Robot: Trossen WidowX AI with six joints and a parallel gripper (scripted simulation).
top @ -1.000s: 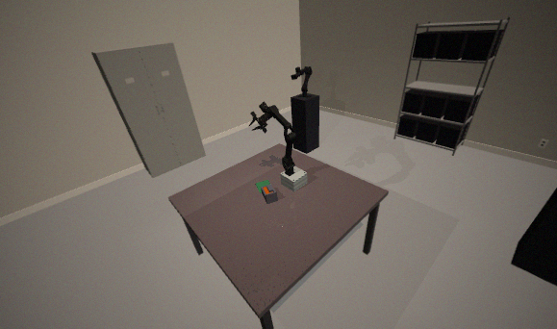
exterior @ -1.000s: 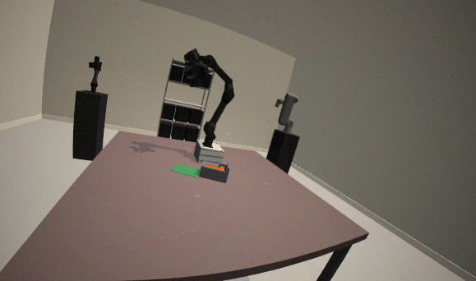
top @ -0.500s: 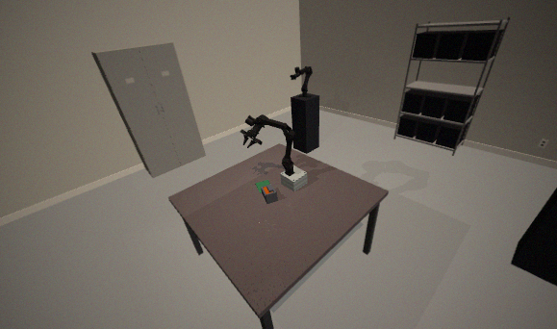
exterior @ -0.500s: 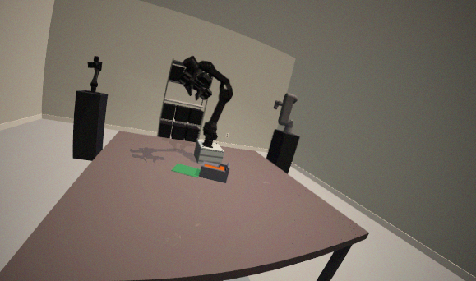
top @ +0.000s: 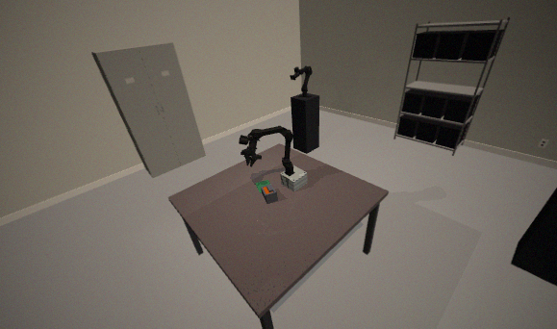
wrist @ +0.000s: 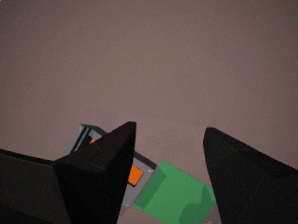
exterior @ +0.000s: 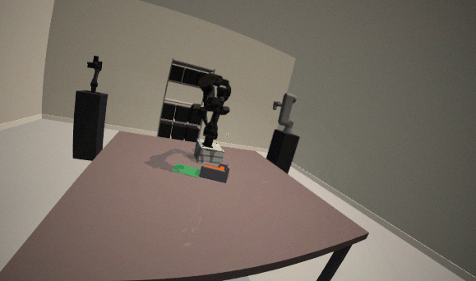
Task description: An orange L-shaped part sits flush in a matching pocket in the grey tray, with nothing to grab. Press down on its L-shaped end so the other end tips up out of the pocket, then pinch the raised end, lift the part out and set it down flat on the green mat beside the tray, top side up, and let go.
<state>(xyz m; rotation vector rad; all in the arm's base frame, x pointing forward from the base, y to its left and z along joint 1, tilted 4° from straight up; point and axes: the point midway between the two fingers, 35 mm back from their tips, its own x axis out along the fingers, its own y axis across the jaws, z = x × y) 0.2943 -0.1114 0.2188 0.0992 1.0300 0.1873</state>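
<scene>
The orange L-shaped part lies 240 mm below my gripper tip, 110 mm to the left of it and 70 mm behind it. Also, from my gripper tip: green mat 310 mm below, 140 mm behind, 50 mm to the right.
</scene>
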